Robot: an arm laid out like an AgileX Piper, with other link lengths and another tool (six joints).
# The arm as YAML. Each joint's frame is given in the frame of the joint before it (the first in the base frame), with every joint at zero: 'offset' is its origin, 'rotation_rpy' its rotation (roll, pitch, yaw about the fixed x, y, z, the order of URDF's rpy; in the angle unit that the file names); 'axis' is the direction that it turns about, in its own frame. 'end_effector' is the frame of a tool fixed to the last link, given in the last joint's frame.
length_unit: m
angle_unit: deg
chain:
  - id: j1
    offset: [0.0, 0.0, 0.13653]
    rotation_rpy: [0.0, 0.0, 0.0]
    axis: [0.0, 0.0, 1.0]
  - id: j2
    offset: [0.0, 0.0, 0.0]
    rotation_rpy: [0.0, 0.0, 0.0]
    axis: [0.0, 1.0, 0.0]
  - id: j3
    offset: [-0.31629, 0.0, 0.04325]
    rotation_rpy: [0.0, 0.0, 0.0]
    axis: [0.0, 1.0, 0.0]
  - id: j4
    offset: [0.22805, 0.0, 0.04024]
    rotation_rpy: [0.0, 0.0, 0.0]
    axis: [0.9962, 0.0, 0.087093]
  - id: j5
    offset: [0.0, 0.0, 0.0]
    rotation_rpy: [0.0, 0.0, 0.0]
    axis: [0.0, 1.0, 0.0]
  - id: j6
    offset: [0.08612, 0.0, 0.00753]
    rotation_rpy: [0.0, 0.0, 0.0]
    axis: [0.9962, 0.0, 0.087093]
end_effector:
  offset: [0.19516, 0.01, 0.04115]
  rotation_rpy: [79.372, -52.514, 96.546]
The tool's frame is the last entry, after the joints.
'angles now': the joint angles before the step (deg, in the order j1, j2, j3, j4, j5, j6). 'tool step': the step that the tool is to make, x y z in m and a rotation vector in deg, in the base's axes. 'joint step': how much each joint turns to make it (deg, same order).
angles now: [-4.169 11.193 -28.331 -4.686 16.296 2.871]
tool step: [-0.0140 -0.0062 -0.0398 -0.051 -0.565 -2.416]
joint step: [-2.430 -8.323 7.705 0.063 0.049 -0.058]
